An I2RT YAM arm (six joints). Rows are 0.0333 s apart.
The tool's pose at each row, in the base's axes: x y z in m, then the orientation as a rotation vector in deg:
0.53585, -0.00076, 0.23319, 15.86, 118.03, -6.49
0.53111, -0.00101, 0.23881, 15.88, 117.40, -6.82
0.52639, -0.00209, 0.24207, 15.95, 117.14, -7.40
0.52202, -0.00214, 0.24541, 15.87, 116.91, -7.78
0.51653, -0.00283, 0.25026, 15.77, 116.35, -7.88
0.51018, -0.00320, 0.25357, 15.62, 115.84, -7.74
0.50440, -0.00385, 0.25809, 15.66, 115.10, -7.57
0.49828, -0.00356, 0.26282, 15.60, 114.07, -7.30
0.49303, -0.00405, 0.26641, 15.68, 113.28, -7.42
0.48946, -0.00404, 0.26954, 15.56, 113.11, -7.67
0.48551, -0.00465, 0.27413, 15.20, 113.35, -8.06
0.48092, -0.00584, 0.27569, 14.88, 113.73, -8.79
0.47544, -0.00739, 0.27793, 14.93, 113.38, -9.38
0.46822, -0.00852, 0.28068, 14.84, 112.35, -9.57
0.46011, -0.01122, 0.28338, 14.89, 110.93, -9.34
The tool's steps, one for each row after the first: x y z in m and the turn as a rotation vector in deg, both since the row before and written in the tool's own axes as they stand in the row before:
-0.00276, -0.00119, -0.00671, 0.22, -0.64, -0.05
-0.00089, -0.00210, -0.00537, 0.43, -0.28, -0.16
-0.00099, -0.00106, -0.00531, 0.23, -0.26, -0.19
-0.00193, -0.00195, -0.00683, 0.01, -0.57, -0.04
-0.00021, -0.00189, -0.00691, -0.18, -0.51, 0.02
-0.00163, -0.00197, -0.00691, -0.12, -0.72, 0.20
-0.00165, -0.00112, -0.00748, -0.25, -1.01, 0.21
-0.00121, -0.00166, -0.00604, 0.10, -0.78, 0.10
-0.00146, -0.00078, -0.00445, 0.12, -0.20, -0.18
-0.00274, -0.00144, -0.00524, 0.11, 0.17, -0.46
0.00023, -0.00226, -0.00444, 0.37, 0.30, -0.61
-0.00002, -0.00286, -0.00541, 0.43, -0.37, -0.19
0.00022, -0.00294, -0.00723, 0.08, -1.04, -0.01
0.00031, -0.00469, -0.00763, -0.15, -1.38, 0.34

